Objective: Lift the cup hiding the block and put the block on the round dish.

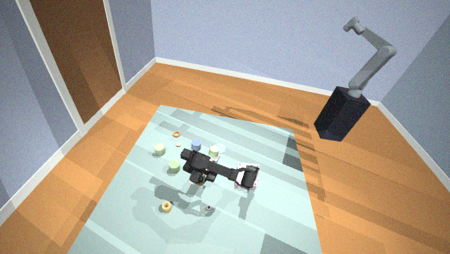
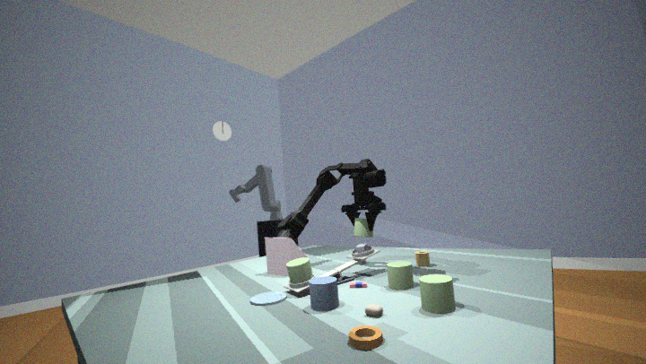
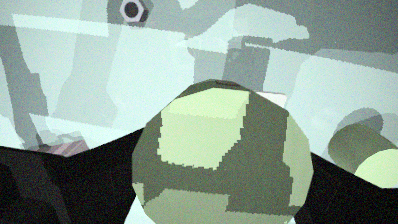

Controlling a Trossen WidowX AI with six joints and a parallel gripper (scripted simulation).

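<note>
My gripper tip is 6 cm above the grey block, 4 cm to the left of it and 1 cm short of it. Round my gripper tip: small balance (16 cm to the right, 11 cm below, 2 cm behind); then blue cylinder (37 cm to the right, 11 cm below, 8 cm ahead); then red-and-blue eraser (18 cm to the right, 14 cm below, 7 cm ahead).
</note>
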